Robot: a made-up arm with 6 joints.
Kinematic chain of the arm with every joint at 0, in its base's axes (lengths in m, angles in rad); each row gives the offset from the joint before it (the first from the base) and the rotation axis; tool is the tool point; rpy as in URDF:
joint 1: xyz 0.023 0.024 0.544 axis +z
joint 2: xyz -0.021 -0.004 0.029 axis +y
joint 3: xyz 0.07 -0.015 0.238 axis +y
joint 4: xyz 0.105 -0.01 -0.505 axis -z
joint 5: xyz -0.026 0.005 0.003 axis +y
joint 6: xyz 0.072 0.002 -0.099 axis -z
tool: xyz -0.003 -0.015 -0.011 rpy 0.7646 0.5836 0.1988
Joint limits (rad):
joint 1: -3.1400..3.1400
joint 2: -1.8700..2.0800
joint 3: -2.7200..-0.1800
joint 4: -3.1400..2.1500
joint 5: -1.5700..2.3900
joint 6: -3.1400..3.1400
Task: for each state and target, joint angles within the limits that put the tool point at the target. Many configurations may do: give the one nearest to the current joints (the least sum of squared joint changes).
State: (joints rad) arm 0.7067 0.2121 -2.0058 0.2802 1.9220 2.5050
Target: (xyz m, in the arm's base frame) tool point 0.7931 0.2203 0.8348
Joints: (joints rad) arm 0.2269 0.7237 -2.4513 0.3255 1.0066 2.6816
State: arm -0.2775 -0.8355 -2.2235 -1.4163 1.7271 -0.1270
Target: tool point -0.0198 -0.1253 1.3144
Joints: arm -0.2832 -0.8371 -1.9735 -0.9735 1.7586 -0.0844
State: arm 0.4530 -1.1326 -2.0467 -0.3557 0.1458 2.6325
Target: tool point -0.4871 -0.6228 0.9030
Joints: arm 0.9079 -1.6877 -2.3334 -0.3399 0.0274 2.6263
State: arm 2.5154 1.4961 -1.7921 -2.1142 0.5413 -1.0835
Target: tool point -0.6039 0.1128 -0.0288
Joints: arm 3.0830 1.7525 -2.2823 -2.1804 0.6788 -1.1032
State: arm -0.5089 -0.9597 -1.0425 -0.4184 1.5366 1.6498
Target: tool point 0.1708 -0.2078 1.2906
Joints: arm -0.7250 -0.6156 -1.8418 -0.6260 1.0663 1.6401
